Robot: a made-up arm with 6 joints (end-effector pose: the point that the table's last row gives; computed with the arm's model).
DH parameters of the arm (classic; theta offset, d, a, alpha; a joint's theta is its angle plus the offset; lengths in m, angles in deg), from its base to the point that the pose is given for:
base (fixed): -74.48 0 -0.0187 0
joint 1: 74.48 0.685 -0.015 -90
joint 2: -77.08 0 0.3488 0
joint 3: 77.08 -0.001 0.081 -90
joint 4: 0 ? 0.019 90
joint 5: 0 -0.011 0.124 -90
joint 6: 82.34 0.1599 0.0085 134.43
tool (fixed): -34.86 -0.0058 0 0
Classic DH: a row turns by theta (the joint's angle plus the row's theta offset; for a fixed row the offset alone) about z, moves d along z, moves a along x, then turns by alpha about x.
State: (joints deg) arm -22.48 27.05 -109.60 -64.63 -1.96 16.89
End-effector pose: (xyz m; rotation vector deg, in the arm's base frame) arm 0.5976 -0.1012 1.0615 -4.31 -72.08 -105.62
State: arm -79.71 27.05 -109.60 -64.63 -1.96 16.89
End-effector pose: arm 0.2209 -0.5532 1.0615 -47.52 -75.95 -152.15
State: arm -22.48 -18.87 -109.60 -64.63 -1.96 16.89
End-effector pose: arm 0.1741 0.0741 1.3904 27.63 -116.65 -98.15
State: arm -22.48 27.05 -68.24 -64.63 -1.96 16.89
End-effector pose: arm 0.5736 -0.0912 0.7744 -28.27 -30.84 -100.78
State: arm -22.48 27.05 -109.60 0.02 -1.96 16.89
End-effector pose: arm 0.5518 -0.2338 1.1258 47.99 -23.82 -143.55
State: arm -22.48 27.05 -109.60 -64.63 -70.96 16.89
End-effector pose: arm 0.4251 0.0382 1.1193 53.34 -74.78 -50.29
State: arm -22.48 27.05 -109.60 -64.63 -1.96 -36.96
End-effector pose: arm 0.6006 -0.0947 1.0662 -42.05 -96.45 -58.35
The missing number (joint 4, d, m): 0.216
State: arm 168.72 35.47 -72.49 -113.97 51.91 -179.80
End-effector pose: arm -0.5616 0.1587 0.6412 9.51 34.52 -19.31
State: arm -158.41 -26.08 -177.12 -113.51 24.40 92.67
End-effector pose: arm 0.3098 0.0850 1.3783 52.61 132.15 -22.43
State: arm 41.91 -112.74 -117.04 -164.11 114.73 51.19
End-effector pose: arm -0.5142 -0.4874 0.5926 -36.45 -32.20 66.61
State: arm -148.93 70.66 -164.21 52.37 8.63 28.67
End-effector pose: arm -0.6712 -0.2679 0.8827 -64.08 47.66 48.97
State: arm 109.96 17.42 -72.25 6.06 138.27 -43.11
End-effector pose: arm -0.0883 0.2500 0.7967 -111.61 -29.02 52.99
